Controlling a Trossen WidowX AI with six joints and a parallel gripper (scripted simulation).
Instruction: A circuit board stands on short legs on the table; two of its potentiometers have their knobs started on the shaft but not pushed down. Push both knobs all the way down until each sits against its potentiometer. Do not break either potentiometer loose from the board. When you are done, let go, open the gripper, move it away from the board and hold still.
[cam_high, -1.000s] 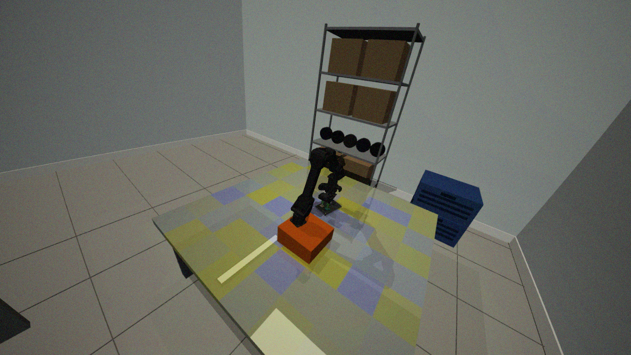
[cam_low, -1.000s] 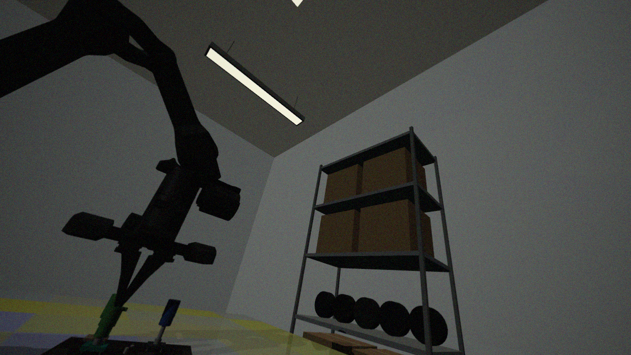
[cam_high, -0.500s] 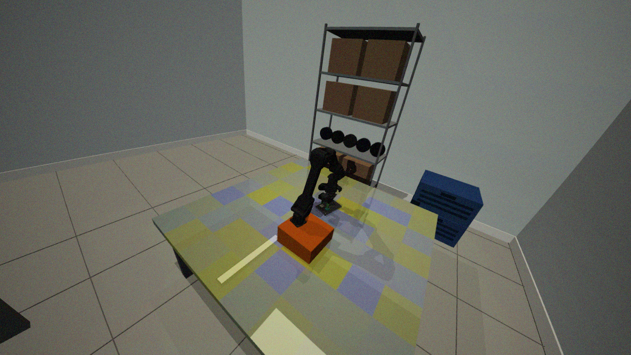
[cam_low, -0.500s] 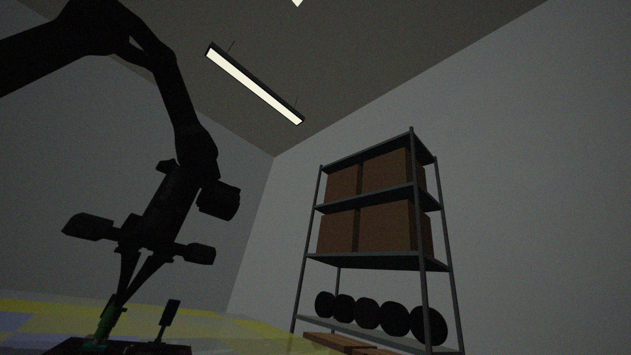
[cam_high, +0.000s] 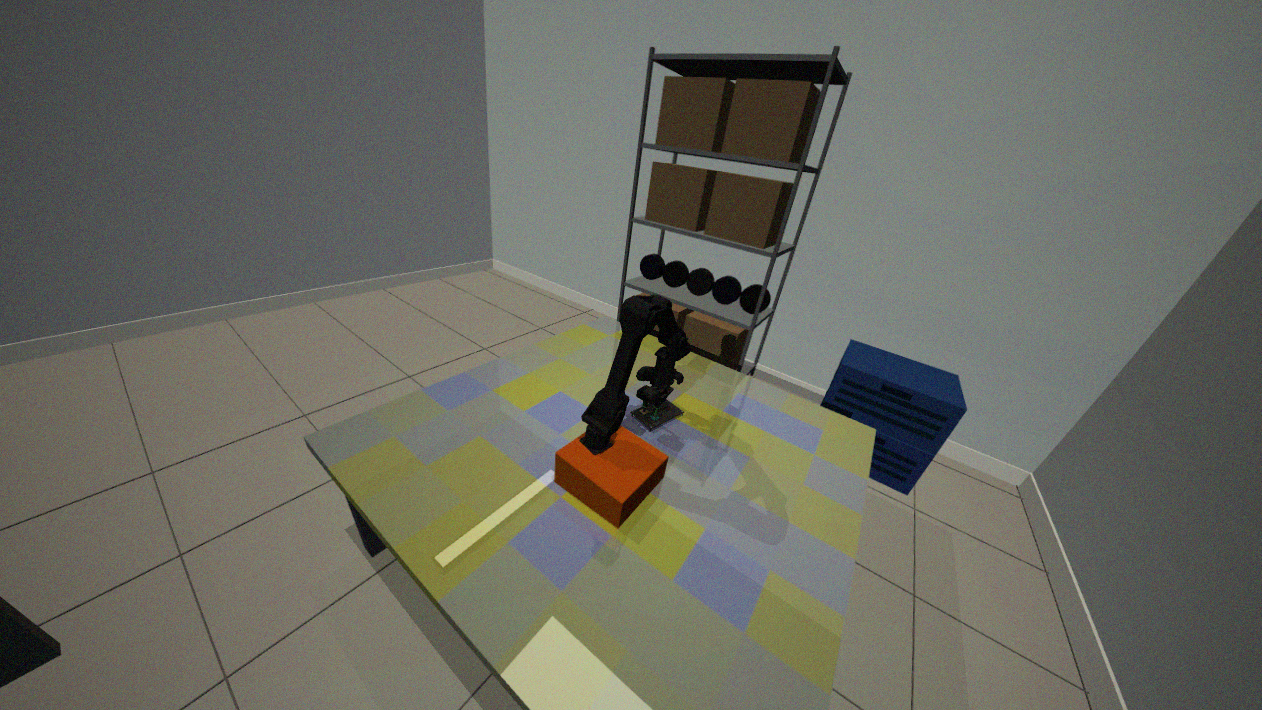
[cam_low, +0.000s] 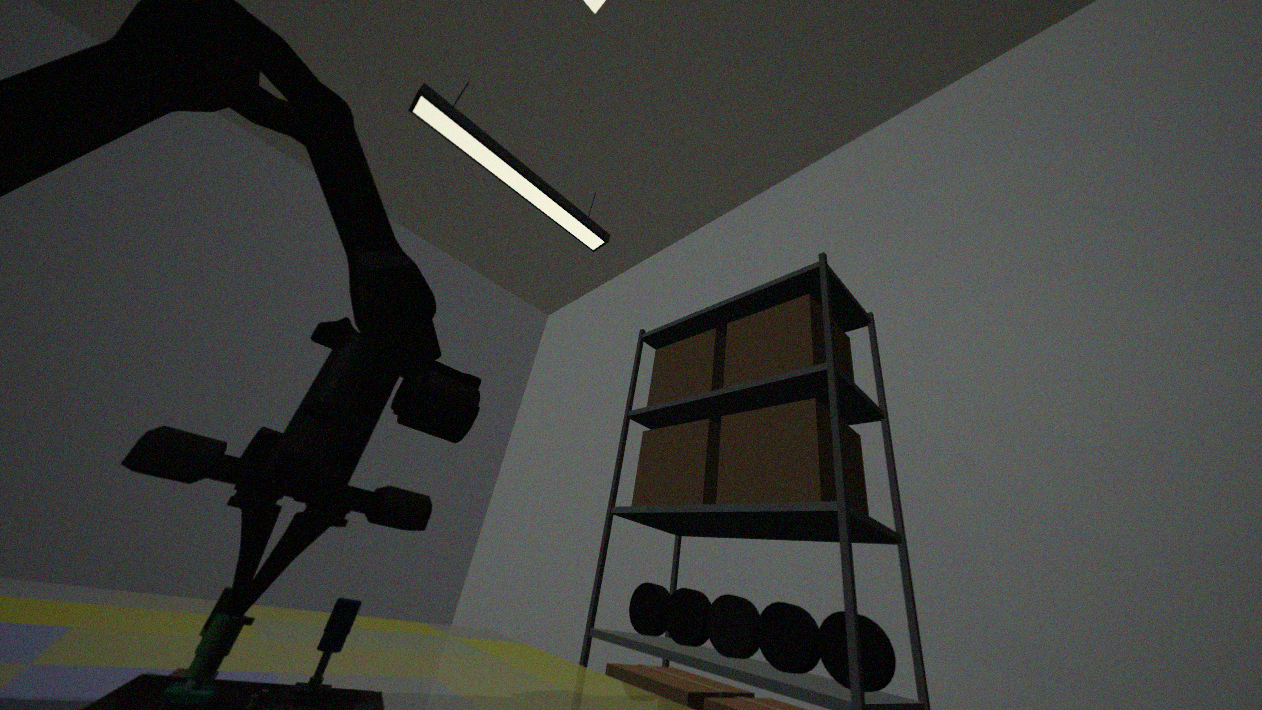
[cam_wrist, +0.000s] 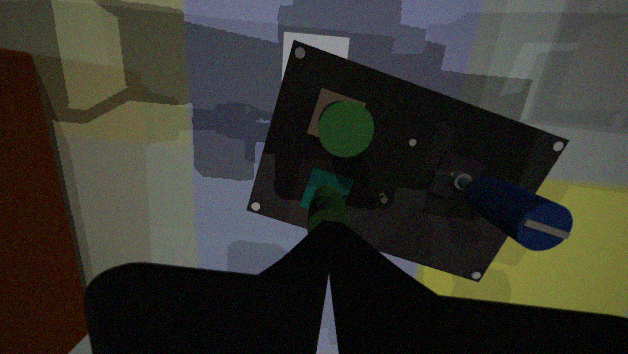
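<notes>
My gripper tip is 1 cm above the green knob. From my gripper tip the other things lie so: blue knob 7 cm ahead, 3 cm to the left.
</notes>
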